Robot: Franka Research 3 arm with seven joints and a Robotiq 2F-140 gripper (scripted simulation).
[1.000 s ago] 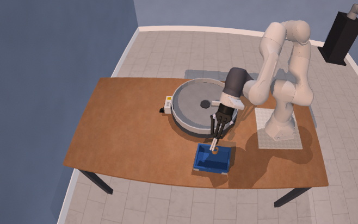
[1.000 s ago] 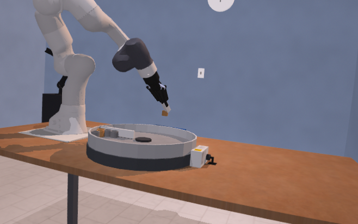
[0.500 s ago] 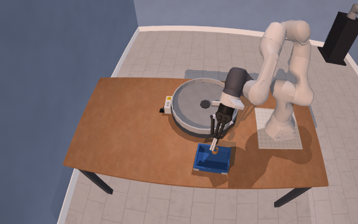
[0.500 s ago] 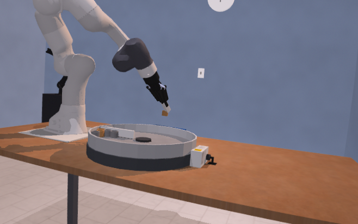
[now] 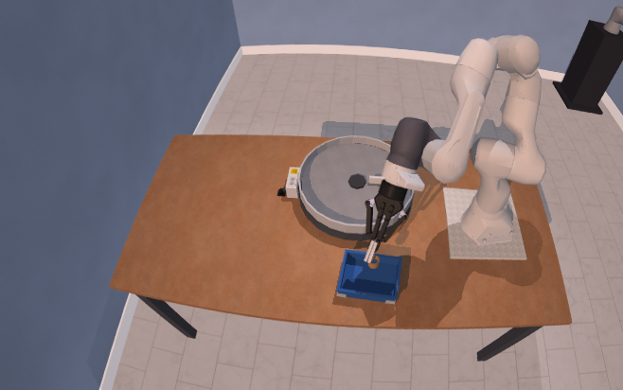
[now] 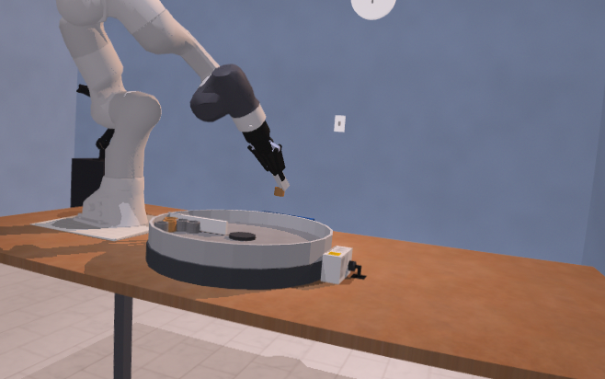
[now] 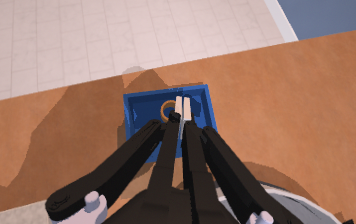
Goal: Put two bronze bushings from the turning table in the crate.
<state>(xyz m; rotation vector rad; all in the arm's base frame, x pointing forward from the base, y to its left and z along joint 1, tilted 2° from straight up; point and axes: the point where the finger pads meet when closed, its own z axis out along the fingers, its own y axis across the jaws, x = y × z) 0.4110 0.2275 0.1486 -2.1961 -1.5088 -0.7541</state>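
Right now my hand is 10 mm past the blue crate, 20 mm to the right of it and 140 mm above it. From my hand the other things lie so: grey turning table 60 mm ahead, 340 mm to the right, 120 mm below.
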